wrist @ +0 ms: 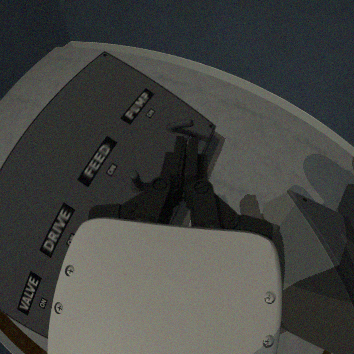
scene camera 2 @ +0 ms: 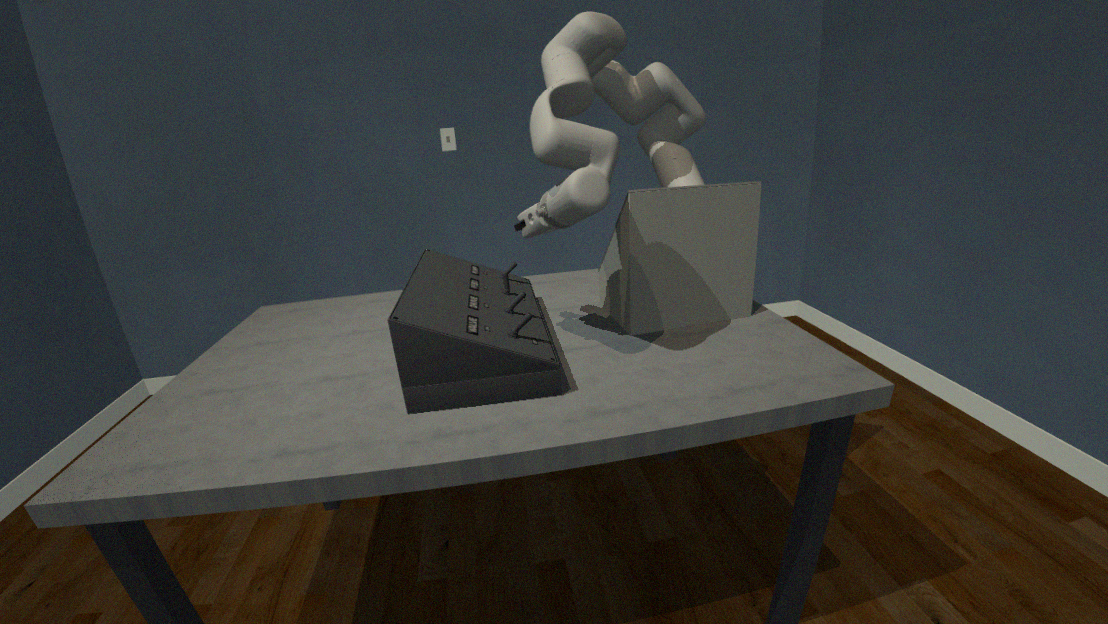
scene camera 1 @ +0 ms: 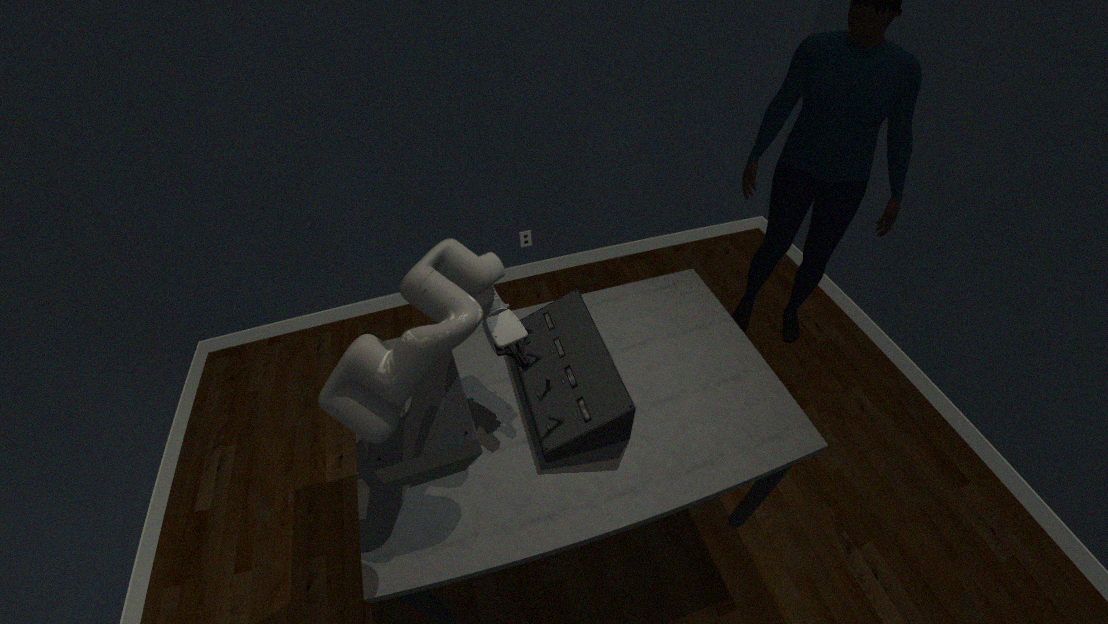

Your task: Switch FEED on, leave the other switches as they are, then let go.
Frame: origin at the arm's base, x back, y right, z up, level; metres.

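Seen in the pictures: gripper, fingertip midpoint: (wrist: 187, 150) (scene camera 1: 526, 366); arm's base, link origin: (scene camera 2: 696, 218).
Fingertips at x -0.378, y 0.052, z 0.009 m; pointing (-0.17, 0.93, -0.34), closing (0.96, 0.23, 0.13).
Note:
Offsets run from my fingertips to a thing's top centre. Level surfaces: height alone.
The dark sloped switch box (scene camera 1: 585, 352) (scene camera 2: 441, 290) (wrist: 75, 145) bears four lever switches. In the wrist view the FEED lever {dy -0.004, dx -0.060, dz -0.090 m} (wrist: 136, 180) (scene camera 2: 505, 283) stands up, its tip turned away from the OFF side and seemingly tilted toward its ON mark. The PUMP lever {dy +0.114, dx -0.034, dz -0.100 m} (wrist: 184, 125) (scene camera 2: 510, 269) leans to the OFF side. The DRIVE lever {dy -0.125, dx -0.059, dz -0.100 m} (scene camera 2: 517, 303) and VALVE lever {dy -0.244, dx -0.071, dz -0.100 m} (scene camera 2: 524, 325) also lean that way; both are hidden in the wrist view. My gripper (scene camera 1: 528, 361) (scene camera 2: 518, 226) (wrist: 187, 150) is shut and empty, above the box and apart from the levers.
The box stands on a pale table {dz -0.229 m} (scene camera 1: 682, 387) (scene camera 2: 310, 403). A grey block (scene camera 2: 690, 255) stands on the table near the arm's base. A person (scene camera 1: 845, 116) stands beyond the table's far right corner.

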